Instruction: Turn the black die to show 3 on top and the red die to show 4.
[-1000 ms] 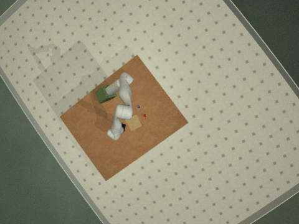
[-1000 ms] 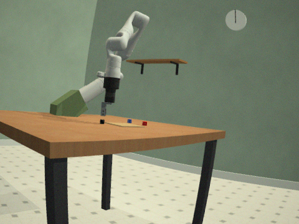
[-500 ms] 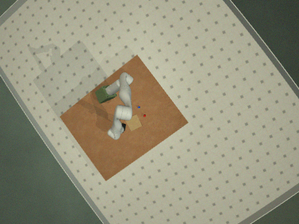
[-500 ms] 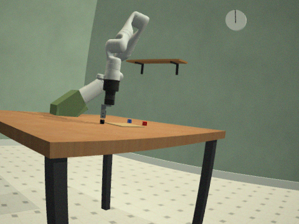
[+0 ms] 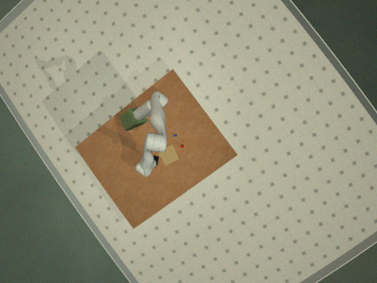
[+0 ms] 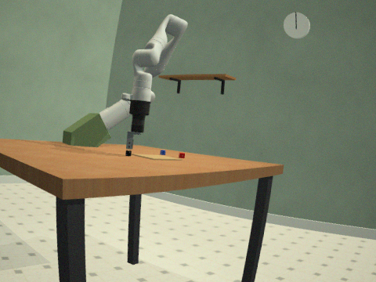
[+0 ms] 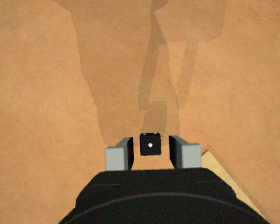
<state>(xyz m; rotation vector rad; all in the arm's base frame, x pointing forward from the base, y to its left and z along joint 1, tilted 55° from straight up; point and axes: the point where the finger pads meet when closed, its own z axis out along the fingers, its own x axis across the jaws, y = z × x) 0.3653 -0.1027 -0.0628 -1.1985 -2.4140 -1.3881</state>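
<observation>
The black die is 3 cm below my hand. From my hand the other things lie so: tan mat 4 cm ahead, 11 cm to the left, 4 cm below; then blue die 6 cm behind, 25 cm to the left, 3 cm below; then red die 5 cm ahead, 25 cm to the left, 3 cm below.
</observation>
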